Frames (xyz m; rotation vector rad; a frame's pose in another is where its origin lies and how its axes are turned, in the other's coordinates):
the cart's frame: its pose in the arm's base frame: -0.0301 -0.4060 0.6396 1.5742 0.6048 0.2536
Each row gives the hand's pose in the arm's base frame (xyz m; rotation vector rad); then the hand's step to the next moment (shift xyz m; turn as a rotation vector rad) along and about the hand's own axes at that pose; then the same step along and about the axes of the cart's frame.
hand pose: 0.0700 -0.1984 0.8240 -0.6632 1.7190 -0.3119
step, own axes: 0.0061 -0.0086 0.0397 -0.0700 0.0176 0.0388
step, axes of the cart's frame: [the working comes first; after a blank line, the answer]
step, axes of the arm's base frame: 0.0394 -0.0049 -0.0105 0.0416 0.0603 0.0367

0.0323 -0.0014 0.0253 0.0587 0.0456 -0.0344
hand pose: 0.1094 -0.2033 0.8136 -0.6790 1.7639 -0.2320
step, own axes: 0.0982 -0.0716 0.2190 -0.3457 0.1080 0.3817
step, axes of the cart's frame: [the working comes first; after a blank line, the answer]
step, axes of the arm's base frame: 0.2119 -0.0715 -0.1128 0.3760 0.3504 0.1127

0.1614 -0.0631 0.1809 0.4726 0.1970 -0.1212
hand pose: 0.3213 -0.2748 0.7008 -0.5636 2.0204 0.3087
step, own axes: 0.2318 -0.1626 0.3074 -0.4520 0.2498 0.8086
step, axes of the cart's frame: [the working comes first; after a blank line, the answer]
step, axes of the arm's base frame: 0.2185 -0.0658 -0.3501 0.6696 0.6871 -0.0060

0.2163 -0.2928 0.2053 0.9148 0.1500 -0.2472
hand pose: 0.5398 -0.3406 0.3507 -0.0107 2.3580 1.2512
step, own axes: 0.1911 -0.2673 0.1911 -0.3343 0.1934 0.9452
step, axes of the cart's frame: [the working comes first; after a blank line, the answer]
step, axes of the arm's base frame: -0.0353 0.0331 -0.3770 0.6316 0.7856 -0.1627

0.0616 -0.3751 -0.0051 0.9650 -0.0104 -0.3336
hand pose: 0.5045 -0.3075 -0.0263 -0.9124 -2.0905 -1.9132
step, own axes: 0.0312 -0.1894 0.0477 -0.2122 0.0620 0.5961
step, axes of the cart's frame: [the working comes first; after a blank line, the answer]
step, axes of the arm's base frame: -0.1127 0.0565 -0.1524 0.3674 0.4955 -0.1540

-0.0346 -0.1733 -0.0889 0.5929 -0.0636 -0.2205
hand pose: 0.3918 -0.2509 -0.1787 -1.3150 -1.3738 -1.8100
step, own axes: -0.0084 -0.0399 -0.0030 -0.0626 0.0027 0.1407
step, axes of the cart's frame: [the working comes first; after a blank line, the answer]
step, axes of the arm's base frame: -0.0309 0.0103 -0.0247 0.0818 0.1193 -0.0528

-0.0156 -0.0309 -0.0218 0.1403 -0.0321 -0.0548
